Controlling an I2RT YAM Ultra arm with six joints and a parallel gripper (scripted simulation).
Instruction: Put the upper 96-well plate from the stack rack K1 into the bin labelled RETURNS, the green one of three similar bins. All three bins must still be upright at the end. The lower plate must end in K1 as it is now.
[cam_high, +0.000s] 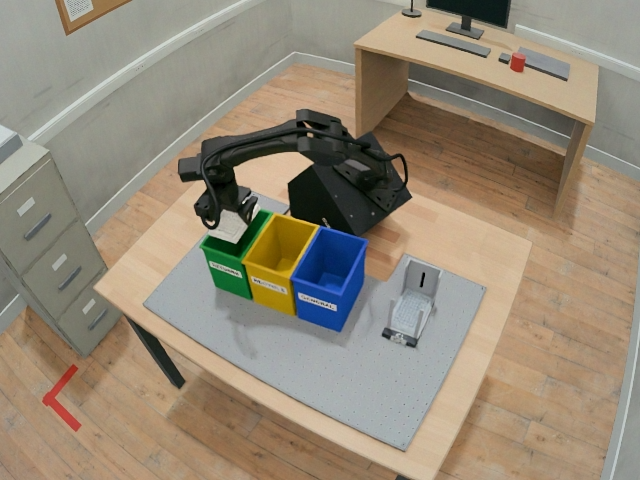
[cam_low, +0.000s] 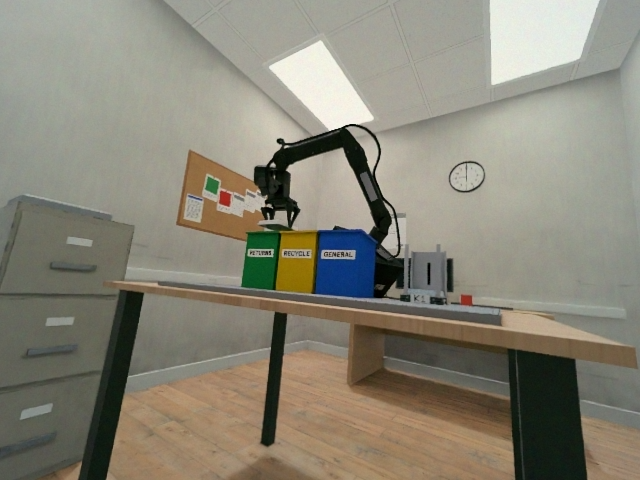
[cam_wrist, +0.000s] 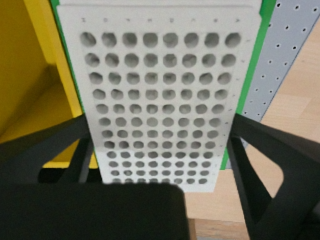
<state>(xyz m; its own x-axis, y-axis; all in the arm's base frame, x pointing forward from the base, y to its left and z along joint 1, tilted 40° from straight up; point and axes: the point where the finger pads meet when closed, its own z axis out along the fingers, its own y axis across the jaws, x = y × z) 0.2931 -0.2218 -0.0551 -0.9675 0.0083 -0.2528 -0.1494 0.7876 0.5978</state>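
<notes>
The 96-well plate lies right at my hand. Also, from my hand: blue general bin 260 mm to the left, 130 mm below, 40 mm behind; yellow recycle bin 130 mm to the left, 130 mm below, 20 mm behind; green returns bin 130 mm below.
</notes>
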